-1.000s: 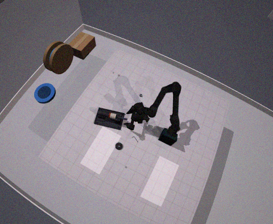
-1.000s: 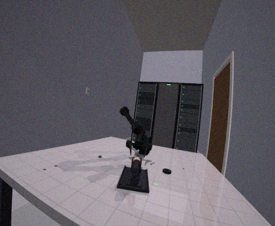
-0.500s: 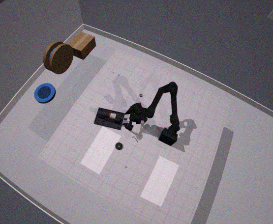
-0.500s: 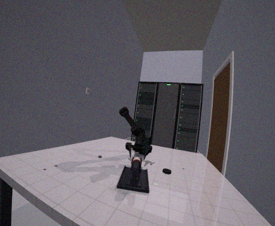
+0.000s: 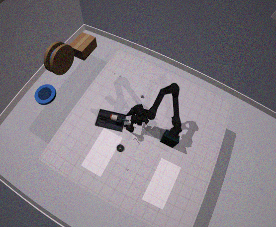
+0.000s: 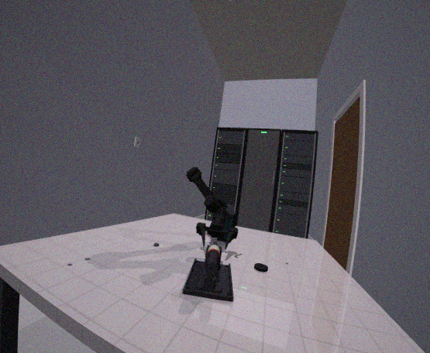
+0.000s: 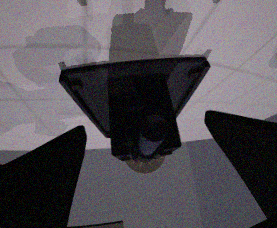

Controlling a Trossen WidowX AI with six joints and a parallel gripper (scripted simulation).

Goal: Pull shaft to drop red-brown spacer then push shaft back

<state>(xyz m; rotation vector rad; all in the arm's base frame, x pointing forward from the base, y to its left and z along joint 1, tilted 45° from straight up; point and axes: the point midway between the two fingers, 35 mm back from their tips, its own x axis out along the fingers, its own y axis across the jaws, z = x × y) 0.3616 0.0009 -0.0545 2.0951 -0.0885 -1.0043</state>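
My gripper tip is 7 cm short of the grey shaft, 2 cm to the right of it and 1 cm below it. From my gripper tip the other things lie so: dark fixture plate: 13 cm ahead, 3 cm to the left, 2 cm below; red-brown spacer: 11 cm ahead, 3 cm to the left, 1 cm above; bent key: 15 cm behind, 8 cm to the left, 7 cm below.
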